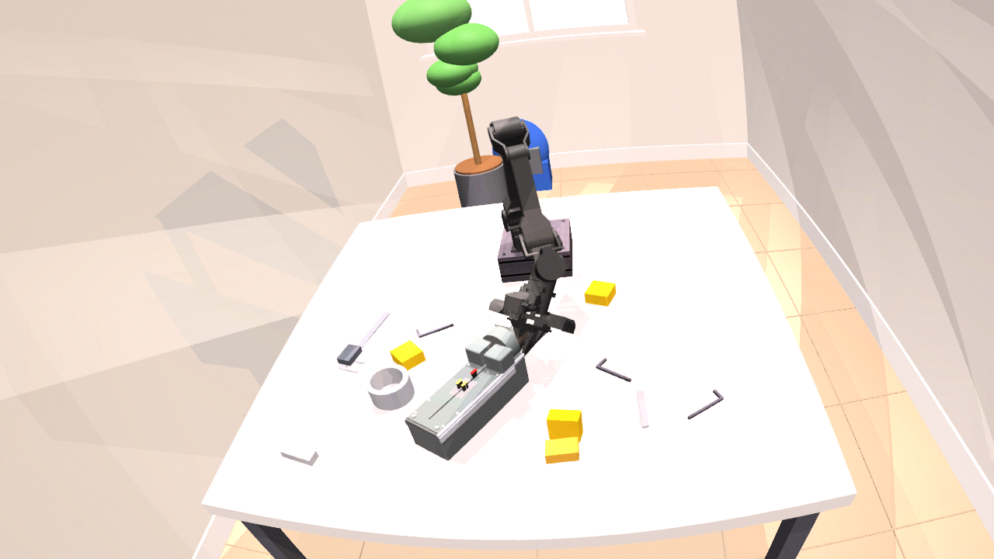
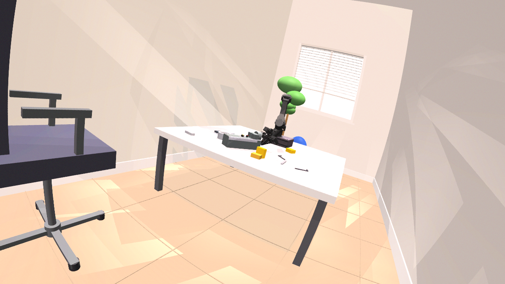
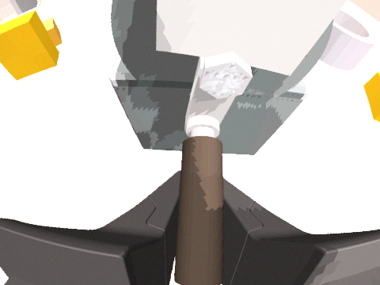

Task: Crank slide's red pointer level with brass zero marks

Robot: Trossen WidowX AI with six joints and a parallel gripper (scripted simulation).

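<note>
Now: the brown crank handle 3 cm above my gripper tip, 2 cm behind it and 1 cm to the left of it. From my gripper tip the other things lie so: red pointer (11 cm ahead, 6 cm to the right, 5 cm above).
</note>
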